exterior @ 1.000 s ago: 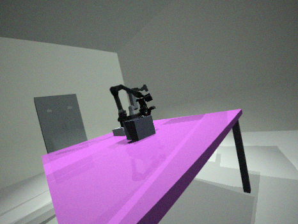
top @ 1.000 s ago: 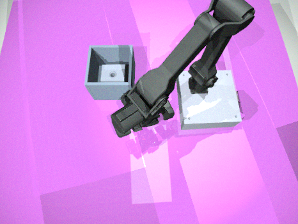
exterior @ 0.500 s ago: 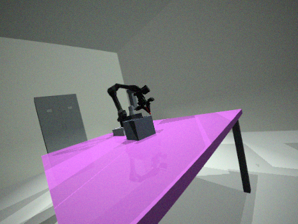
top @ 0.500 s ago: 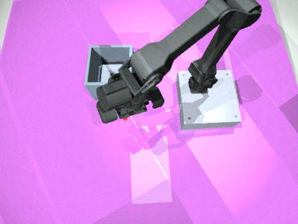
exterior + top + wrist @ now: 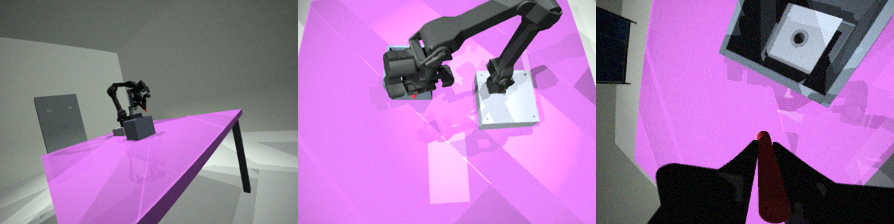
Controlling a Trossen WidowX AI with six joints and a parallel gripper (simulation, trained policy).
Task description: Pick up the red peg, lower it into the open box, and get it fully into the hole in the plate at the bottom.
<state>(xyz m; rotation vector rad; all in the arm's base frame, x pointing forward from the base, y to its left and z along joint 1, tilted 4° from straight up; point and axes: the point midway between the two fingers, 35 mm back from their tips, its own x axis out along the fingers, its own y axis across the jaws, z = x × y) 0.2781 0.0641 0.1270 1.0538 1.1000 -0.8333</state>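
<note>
Now: the plate 3 cm ahead of my gripper tip, 14 cm to the right of it and 15 cm below it. The rest, counted from my gripper tip: red peg: 1 cm behind, 2 cm above.
</note>
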